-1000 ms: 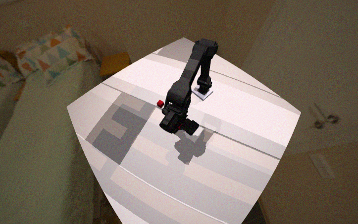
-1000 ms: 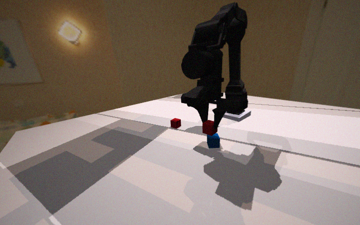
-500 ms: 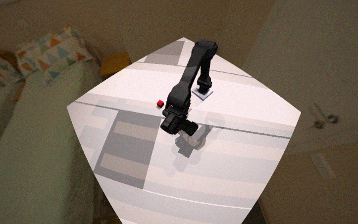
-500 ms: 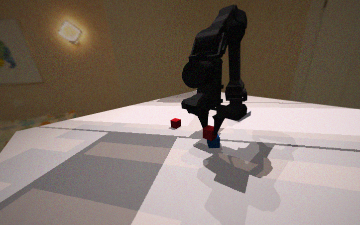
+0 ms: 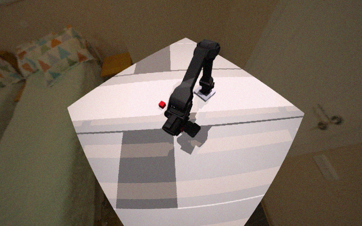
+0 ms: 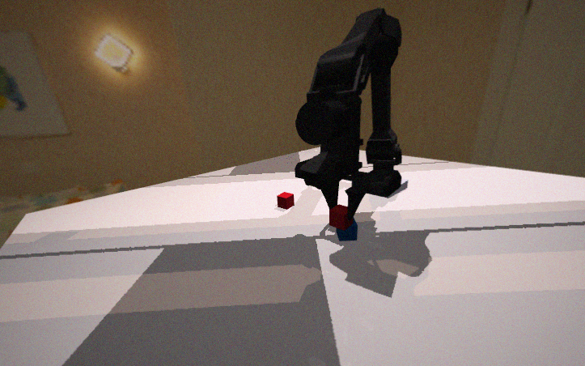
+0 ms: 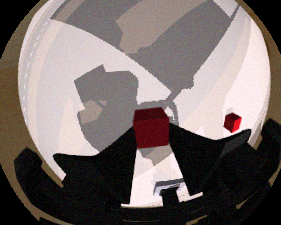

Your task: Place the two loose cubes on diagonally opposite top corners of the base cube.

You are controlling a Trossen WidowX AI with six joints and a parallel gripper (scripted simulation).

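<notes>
The blue base cube lies 40 mm below my gripper tip and 20 mm behind it.
</notes>
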